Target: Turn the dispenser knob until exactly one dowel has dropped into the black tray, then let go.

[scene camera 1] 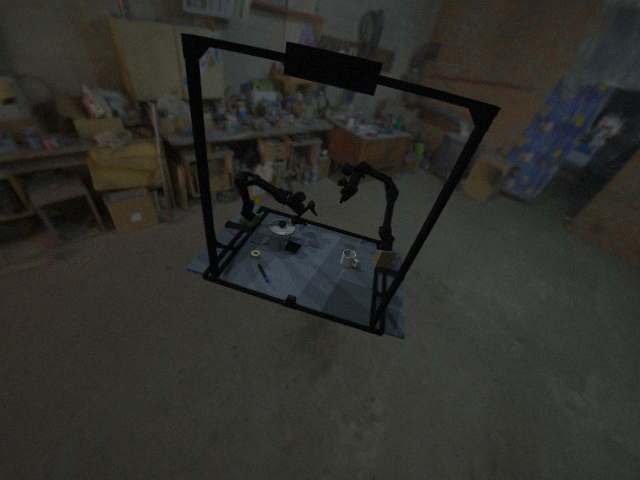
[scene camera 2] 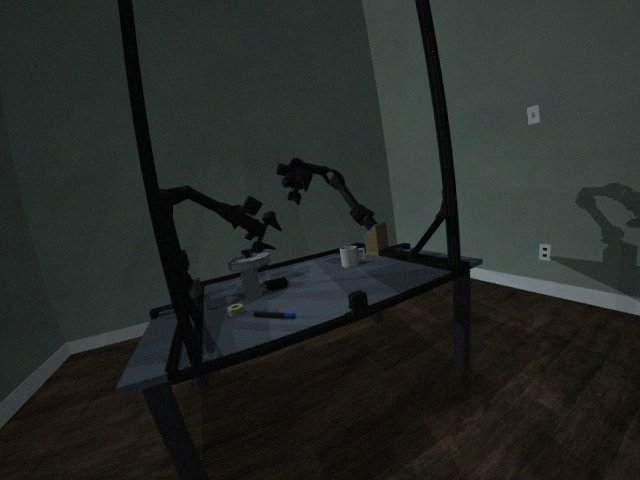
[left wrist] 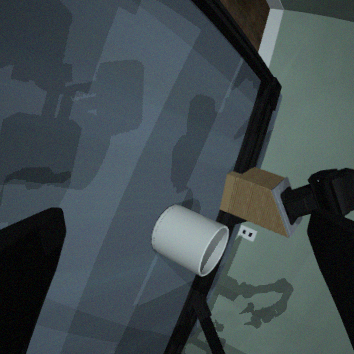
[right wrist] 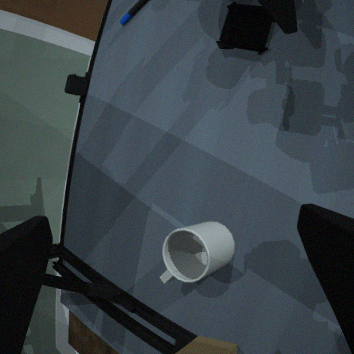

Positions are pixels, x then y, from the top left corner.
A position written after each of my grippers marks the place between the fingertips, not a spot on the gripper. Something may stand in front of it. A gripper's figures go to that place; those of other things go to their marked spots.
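A white mug [left wrist: 194,241] is 0.39 m from the lens. My own left gripper [left wrist: 190,222] is 0.10 m from the lens.
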